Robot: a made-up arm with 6 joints. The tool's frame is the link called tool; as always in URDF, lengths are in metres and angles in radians. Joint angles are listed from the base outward. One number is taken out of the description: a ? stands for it. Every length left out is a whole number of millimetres.
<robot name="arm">
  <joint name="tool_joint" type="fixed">
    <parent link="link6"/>
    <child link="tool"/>
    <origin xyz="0 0 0" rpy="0 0 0"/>
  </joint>
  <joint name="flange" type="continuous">
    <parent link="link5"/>
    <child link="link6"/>
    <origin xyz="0 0 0" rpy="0 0 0"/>
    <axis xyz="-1 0 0"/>
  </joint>
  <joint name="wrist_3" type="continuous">
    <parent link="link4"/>
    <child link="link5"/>
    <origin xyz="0 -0.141 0" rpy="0 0 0"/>
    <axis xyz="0 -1 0"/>
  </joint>
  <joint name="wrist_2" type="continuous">
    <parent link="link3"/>
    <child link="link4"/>
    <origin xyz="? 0 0" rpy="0 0 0"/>
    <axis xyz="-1 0 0"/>
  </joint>
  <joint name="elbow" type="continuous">
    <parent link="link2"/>
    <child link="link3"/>
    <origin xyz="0 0 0.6" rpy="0 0 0"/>
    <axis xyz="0 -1 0"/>
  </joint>
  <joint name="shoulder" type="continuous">
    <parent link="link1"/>
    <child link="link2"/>
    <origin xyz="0 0 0" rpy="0 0 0"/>
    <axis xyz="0 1 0"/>
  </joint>
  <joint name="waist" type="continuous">
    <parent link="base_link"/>
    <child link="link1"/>
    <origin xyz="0 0 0.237" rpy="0 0 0"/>
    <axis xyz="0 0 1"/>
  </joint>
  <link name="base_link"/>
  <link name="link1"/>
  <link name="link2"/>
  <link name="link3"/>
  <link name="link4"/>
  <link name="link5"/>
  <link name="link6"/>
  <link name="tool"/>
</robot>
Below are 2 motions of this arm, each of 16 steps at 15 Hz.
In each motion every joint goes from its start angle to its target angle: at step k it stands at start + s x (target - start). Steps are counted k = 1, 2, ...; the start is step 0. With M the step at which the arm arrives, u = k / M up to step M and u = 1 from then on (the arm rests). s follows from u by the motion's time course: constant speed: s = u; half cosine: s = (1 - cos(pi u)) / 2; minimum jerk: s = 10 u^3 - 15 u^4 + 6 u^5.
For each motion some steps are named. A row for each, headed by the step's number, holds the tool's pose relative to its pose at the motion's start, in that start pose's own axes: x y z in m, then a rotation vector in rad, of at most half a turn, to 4 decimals.
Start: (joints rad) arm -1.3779 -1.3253 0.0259 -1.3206 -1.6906 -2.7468
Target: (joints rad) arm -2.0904 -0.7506 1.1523 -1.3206 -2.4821 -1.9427
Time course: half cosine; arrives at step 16
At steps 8, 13, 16:
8: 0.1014 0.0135 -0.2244 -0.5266 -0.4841 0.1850
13: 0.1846 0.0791 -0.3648 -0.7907 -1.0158 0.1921
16: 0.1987 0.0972 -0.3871 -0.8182 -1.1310 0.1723

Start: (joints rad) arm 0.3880 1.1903 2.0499 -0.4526 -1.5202 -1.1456
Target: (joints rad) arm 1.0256 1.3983 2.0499 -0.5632 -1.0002 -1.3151
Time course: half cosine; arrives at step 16
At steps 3, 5, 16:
3: 0.0365 0.0087 -0.0295 -0.0061 0.0419 0.0322
5: 0.0932 0.0210 -0.0829 -0.0122 0.1123 0.0827
16: 0.3190 0.0281 -0.4755 0.0367 0.5421 0.2975

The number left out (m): 0.281
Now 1 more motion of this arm.
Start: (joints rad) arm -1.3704 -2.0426 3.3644 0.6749 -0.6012 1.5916
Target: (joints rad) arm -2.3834 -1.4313 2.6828 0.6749 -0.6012 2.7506
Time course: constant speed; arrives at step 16
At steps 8, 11, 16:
8: -0.1775 0.0332 0.2683 -0.2953 -0.6414 0.4360
11: -0.2783 -0.0184 0.3653 -0.3695 -0.9726 0.4169
16: -0.4677 -0.1860 0.4732 -0.4333 -1.5070 0.1150

